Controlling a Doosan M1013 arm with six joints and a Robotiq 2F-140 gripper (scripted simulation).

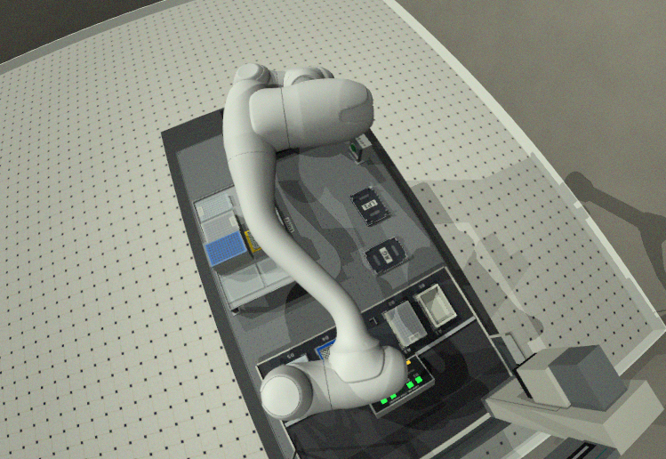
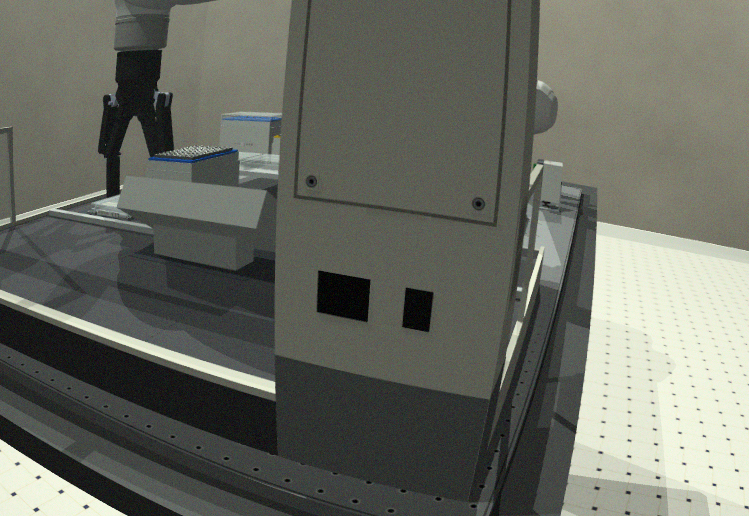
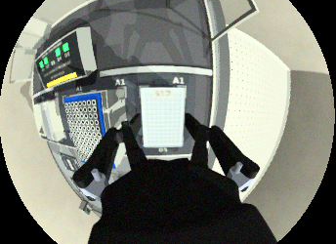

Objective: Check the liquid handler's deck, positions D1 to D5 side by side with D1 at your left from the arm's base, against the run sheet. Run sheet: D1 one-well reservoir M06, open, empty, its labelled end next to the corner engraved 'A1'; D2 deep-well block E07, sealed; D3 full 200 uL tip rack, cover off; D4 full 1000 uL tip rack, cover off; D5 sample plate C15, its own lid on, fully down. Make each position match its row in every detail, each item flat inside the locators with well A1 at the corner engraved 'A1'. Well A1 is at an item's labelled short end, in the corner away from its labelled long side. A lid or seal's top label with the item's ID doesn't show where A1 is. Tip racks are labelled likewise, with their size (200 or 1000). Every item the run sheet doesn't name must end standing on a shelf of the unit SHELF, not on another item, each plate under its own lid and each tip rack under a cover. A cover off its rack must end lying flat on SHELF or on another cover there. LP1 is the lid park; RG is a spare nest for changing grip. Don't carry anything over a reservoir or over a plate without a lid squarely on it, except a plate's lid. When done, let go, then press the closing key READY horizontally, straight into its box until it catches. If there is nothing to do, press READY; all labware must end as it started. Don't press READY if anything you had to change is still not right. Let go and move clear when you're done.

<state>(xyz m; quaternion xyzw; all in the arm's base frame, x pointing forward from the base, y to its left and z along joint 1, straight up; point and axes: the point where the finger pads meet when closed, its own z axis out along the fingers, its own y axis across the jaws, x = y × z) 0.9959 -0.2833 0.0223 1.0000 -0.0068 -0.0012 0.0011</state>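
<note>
My gripper is now 2 cm above the flat lid. The rest, counted from my hand: sealed deep-well block: 37 cm to the left, 2 cm below; white well plate: 3 cm below; blue-rimmed tip rack: 1 cm ahead, 13 cm to the left, 3 cm above.
</note>
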